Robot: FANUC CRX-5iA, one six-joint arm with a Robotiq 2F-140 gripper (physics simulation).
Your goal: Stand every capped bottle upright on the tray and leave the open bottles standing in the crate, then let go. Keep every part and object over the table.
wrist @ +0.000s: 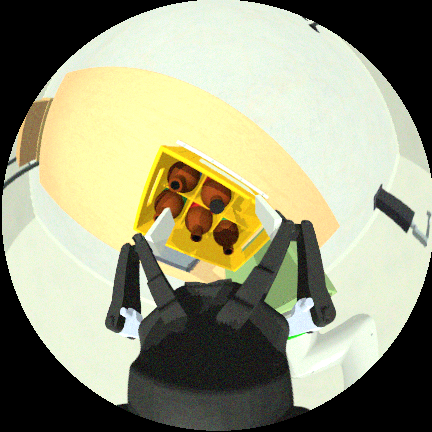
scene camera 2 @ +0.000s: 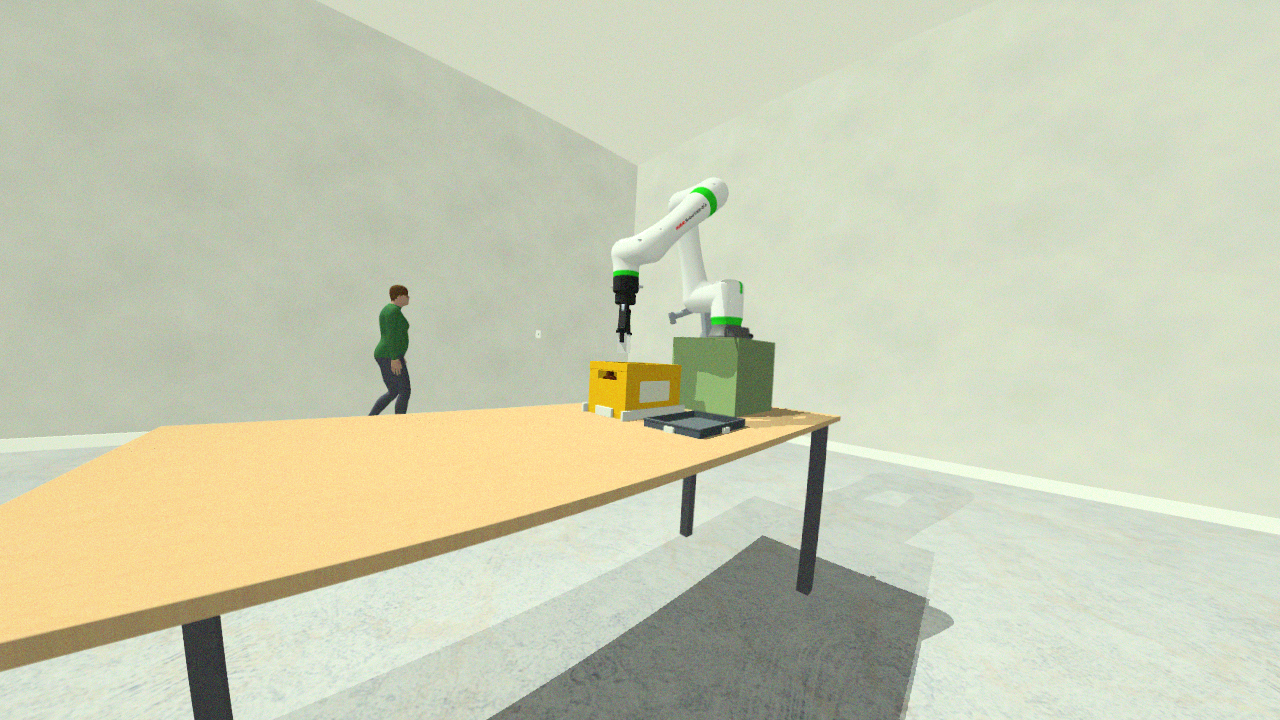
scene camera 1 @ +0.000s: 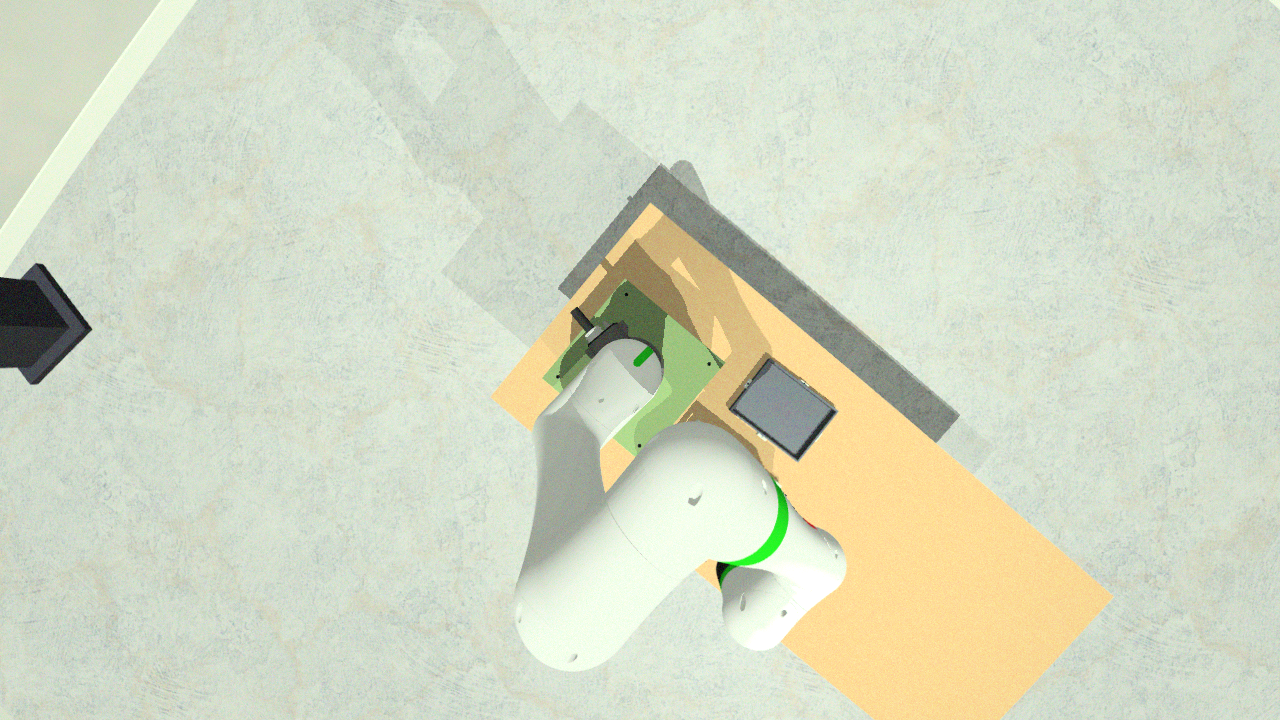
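Where they show: gripper, fingertip midpoint: [wrist: 212, 209] [scene camera 2: 623, 353]; arm's base, link origin: [scene camera 2: 725, 340].
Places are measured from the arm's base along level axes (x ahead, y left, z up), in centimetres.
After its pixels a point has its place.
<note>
My gripper [scene camera 2: 623, 347] @[x 44.0, y -8.2, z -7.7 cm] [wrist: 212, 209] @[x 44.0, y -8.2, z -7.7 cm] is open and empty, pointing down above the yellow crate [scene camera 2: 608, 398] @[x 54.2, y 0.4, z -22.8 cm] [wrist: 200, 255] @[x 36.4, y 4.2, z -11.6 cm]. In the wrist view its pale pads stand over the left and right parts of the crate. Several brown bottles stand in the crate's compartments. One bottle [wrist: 215, 190] @[x 43.6, y -8.9, z -16.1 cm] has a dark cap and is in the upper row, between the pads. The others show open necks, such as the upper left bottle [wrist: 183, 176] @[x 50.4, y -7.0, z -15.1 cm], the middle bottle [wrist: 199, 218] @[x 41.6, y -1.2, z -16.4 cm] and the lower right bottle [wrist: 226, 233] @[x 33.6, y -2.5, z -16.3 cm]. The dark tray [scene camera 1: 784, 409] @[x 38.0, y 24.8, z -28.1 cm] [scene camera 2: 694, 423] @[x 36.4, y 22.2, z -28.0 cm] [wrist: 177, 261] @[x 30.7, y 29.9, z -28.0 cm] holds no bottle. The arm hides the crate in scene camera 1.
The crate and tray stand on the wooden table [scene camera 1: 939, 537] @[x 97.5, y 36.1, z -28.5 cm] [scene camera 2: 358, 483] @[x 115.6, y 38.7, z -28.5 cm] [wrist: 100, 115] @[x 90.2, y -1.4, z -28.5 cm]. The tray is beside the crate. The green pedestal [scene camera 1: 689, 358] @[x 6.6, y 11.8, z -0.1 cm] [scene camera 2: 754, 380] @[x -0.5, y 15.2, z -15.6 cm] under the arm's base is close behind both. A person [scene camera 2: 392, 344] in green stands beyond the table.
</note>
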